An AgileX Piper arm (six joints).
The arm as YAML. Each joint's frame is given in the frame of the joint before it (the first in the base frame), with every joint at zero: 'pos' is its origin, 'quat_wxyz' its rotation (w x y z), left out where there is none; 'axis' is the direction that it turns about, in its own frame. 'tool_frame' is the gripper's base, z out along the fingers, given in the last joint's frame.
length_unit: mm
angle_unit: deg
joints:
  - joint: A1
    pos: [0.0, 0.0, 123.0]
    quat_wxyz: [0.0, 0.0, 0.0, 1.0]
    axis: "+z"
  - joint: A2
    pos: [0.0, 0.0, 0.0]
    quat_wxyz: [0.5, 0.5, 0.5, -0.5]
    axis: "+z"
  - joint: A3
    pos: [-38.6, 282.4, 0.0]
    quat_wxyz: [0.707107, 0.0, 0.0, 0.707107]
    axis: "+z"
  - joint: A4
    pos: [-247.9, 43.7, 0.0]
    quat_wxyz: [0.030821, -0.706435, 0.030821, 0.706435]
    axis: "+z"
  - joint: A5
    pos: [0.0, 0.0, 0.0]
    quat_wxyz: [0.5, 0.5, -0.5, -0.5]
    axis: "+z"
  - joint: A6
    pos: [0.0, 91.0, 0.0]
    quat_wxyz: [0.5, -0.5, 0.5, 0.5]
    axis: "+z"
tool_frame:
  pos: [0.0, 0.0, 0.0]
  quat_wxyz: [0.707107, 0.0, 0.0, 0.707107]
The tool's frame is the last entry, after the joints.
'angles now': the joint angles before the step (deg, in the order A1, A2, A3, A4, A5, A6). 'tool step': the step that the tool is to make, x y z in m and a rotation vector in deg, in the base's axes. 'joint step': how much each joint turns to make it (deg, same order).
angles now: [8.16 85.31 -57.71 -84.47 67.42 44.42]
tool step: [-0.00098 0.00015 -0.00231 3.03 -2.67 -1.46]
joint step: [0.00 0.00 0.01 1.69 0.00 3.36]
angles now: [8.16 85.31 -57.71 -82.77 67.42 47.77]
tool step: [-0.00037 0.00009 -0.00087 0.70 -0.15 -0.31]
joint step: [0.00 0.00 0.00 0.64 0.00 0.27]
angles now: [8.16 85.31 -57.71 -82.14 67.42 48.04]
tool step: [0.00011 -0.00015 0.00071 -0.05 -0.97 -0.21]
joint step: [0.00 0.00 0.00 -0.50 0.14 1.07]
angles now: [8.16 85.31 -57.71 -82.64 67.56 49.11]
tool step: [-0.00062 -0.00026 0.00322 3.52 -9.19 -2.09]
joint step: [0.00 -0.38 0.00 -1.03 -0.01 10.05]
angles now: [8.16 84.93 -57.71 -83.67 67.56 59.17]
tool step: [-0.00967 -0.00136 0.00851 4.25 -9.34 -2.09]
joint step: [0.00 -2.53 0.77 0.08 0.00 8.81]
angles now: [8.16 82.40 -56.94 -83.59 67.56 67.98]
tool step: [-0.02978 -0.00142 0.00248 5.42 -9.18 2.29]
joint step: [0.00 -7.65 6.45 -0.74 -4.43 9.06]
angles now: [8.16 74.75 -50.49 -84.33 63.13 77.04]
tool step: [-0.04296 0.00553 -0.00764 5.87 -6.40 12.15]
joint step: [0.00 -12.97 10.95 -1.86 -13.46 4.87]
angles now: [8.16 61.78 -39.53 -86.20 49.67 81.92]
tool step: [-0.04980 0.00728 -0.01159 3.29 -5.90 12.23]
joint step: [0.00 -15.38 10.74 -1.95 -12.50 1.55]
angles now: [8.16 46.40 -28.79 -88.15 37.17 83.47]
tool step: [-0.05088 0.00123 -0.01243 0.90 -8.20 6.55]
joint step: [-0.01 -16.89 8.89 -1.43 -6.44 0.22]
